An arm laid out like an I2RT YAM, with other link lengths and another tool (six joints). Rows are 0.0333 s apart.
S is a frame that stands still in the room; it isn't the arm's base.
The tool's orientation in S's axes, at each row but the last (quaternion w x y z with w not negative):
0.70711 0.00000 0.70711 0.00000
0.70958 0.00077 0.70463 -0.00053
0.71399 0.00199 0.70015 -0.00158
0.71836 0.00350 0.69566 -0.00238
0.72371 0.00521 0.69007 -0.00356
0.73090 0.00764 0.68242 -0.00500
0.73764 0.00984 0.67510 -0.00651
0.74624 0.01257 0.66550 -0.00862
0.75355 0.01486 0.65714 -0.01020
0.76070 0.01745 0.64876 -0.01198
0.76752 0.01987 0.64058 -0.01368
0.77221 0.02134 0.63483 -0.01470
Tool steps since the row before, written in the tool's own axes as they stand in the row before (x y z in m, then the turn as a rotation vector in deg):
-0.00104 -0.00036 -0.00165 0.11 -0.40 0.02
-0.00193 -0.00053 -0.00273 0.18 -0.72 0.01
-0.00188 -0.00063 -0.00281 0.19 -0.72 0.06
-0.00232 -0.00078 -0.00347 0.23 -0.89 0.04
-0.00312 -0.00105 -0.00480 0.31 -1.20 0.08
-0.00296 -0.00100 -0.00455 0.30 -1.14 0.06
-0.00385 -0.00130 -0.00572 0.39 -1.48 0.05
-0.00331 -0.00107 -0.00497 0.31 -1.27 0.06
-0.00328 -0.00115 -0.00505 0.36 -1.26 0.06
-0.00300 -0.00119 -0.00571 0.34 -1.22 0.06
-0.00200 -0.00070 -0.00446 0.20 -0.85 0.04
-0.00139 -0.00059 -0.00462 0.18 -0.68 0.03
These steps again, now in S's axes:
-0.00165 -0.00036 0.00104 0.02 -0.40 -0.11
-0.00274 -0.00053 0.00191 0.01 -0.72 -0.18
-0.00285 -0.00062 0.00182 0.06 -0.72 -0.19
-0.00355 -0.00075 0.00221 0.04 -0.89 -0.23
-0.00496 -0.00100 0.00289 0.08 -1.20 -0.31
-0.00476 -0.00093 0.00264 0.06 -1.14 -0.30
-0.00607 -0.00118 0.00332 0.05 -1.48 -0.39
-0.00534 -0.00093 0.00271 0.06 -1.27 -0.31
-0.00549 -0.00098 0.00255 0.06 -1.26 -0.36
-0.00616 -0.00096 0.00205 0.06 -1.22 -0.34
-0.00477 -0.00049 0.00116 0.04 -0.85 -0.20
-0.00483 -0.00036 0.00046 0.03 -0.68 -0.18

